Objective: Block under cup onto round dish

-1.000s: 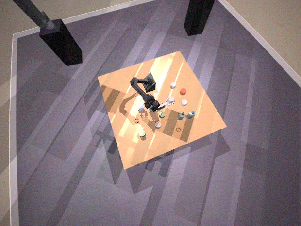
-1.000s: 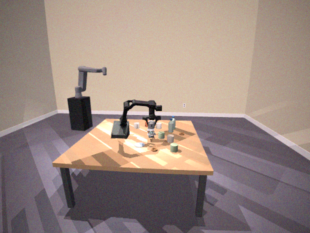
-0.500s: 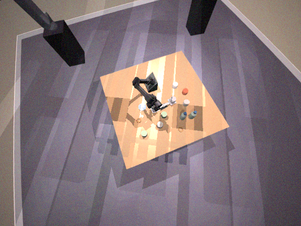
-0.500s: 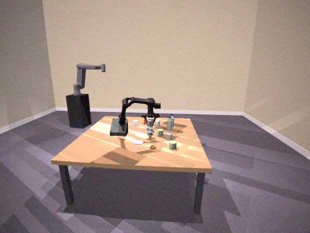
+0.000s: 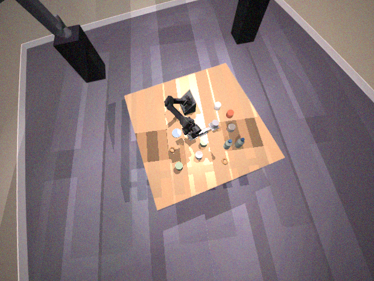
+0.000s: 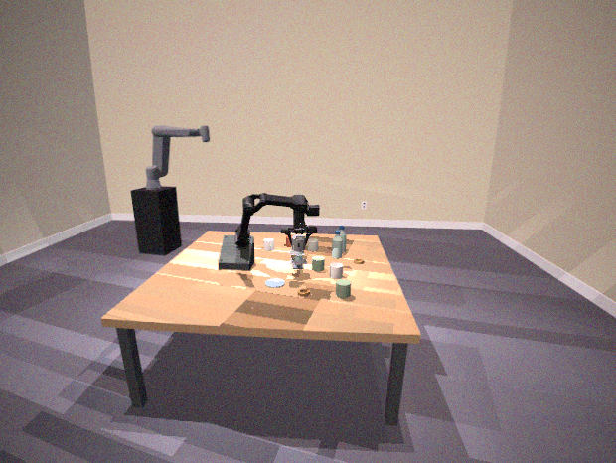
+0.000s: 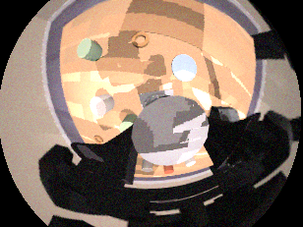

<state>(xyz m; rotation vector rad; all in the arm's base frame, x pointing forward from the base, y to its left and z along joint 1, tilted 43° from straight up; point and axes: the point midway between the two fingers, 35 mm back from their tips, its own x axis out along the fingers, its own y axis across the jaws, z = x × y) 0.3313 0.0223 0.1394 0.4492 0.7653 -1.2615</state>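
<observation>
Now: gripper tip 10 mm to the right of the block and 80 mm above it. The rest, counted from my gripper tip: small balance (30 mm behind, 130 mm to the left, 130 mm below); round pale dish (90 mm behind, 130 mm to the right, 170 mm below); orange cup (140 mm behind, 450 mm to the left, 130 mm below).
</observation>
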